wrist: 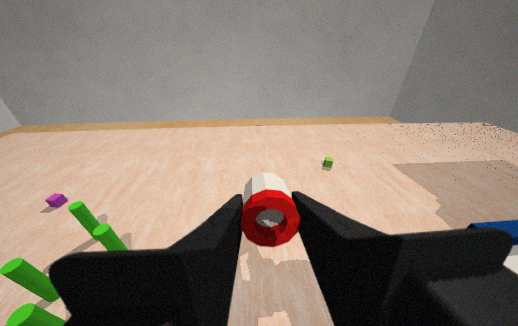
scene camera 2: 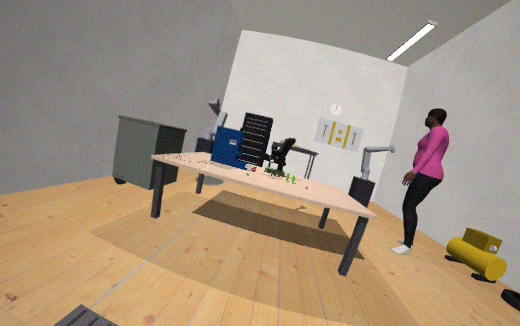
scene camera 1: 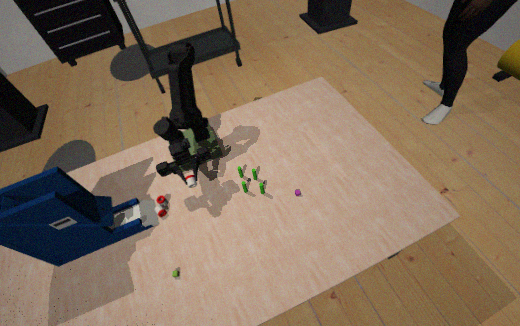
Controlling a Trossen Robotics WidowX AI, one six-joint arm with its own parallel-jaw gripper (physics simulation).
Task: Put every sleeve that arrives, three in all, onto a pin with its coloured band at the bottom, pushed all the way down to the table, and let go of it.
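Note:
My gripper (scene camera 1: 189, 173) (wrist: 267, 199) is shut on a white sleeve (scene camera 1: 192, 183) (wrist: 267, 182) with a red band, held above the table, left of the pins in scene camera 1. In the wrist view its red-banded end faces the camera and its white end points away. Several upright green pins stand in a group on the table, one of them (scene camera 1: 262, 188) (scene camera 2: 293, 179) nearest the magenta cube; another pin (wrist: 111, 237) shows left of the fingers in the wrist view. The pins look bare. Two more sleeves, with red ends (scene camera 1: 161, 200) (scene camera 1: 162, 213), lie close together at the chute's mouth.
A blue dispenser (scene camera 1: 30, 220) (scene camera 2: 227, 145) with a chute stands at the left of the table (scene camera 1: 350, 150). A magenta cube (scene camera 1: 298, 192) (wrist: 56, 200) lies beyond the pins. A lime cube (scene camera 1: 175, 273) (wrist: 328, 162) lies toward the front. A person (scene camera 1: 455, 55) (scene camera 2: 431, 150) stands off the table.

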